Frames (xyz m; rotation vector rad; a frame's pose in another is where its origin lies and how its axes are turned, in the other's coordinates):
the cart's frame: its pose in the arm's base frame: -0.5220 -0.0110 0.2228 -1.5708 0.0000 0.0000
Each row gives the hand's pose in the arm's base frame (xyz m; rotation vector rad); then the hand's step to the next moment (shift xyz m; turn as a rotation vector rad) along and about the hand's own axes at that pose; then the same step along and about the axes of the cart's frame.
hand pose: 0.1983 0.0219 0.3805 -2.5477 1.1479 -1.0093
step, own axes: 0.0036 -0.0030 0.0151 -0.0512 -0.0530 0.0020
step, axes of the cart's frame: 0.0132 0.0084 -0.0022 0.0088 0.0062 0.0729
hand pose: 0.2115 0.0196 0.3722 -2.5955 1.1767 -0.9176
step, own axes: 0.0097 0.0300 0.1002 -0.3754 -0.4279 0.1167
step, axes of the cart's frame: 0.0447 0.0868 -0.0387 0.1492 0.1132 0.5501
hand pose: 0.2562 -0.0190 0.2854 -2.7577 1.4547 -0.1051
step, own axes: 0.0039 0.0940 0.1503 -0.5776 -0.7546 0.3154
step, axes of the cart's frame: -0.0647 0.1545 -0.0581 0.3183 0.3047 0.8991
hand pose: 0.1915 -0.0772 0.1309 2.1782 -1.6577 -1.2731
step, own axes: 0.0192 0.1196 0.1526 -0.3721 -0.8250 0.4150
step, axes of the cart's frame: -0.1902 0.0420 -0.0061 0.3125 0.5178 0.7909
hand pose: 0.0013 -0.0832 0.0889 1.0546 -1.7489 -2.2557
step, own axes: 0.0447 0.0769 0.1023 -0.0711 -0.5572 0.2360
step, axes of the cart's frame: -0.1169 -0.0580 0.0366 0.1001 0.4364 0.4133
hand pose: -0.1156 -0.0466 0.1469 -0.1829 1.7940 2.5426
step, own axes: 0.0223 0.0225 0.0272 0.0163 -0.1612 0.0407
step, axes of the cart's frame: -0.0263 -0.0276 0.0169 -0.0054 0.1394 0.0919
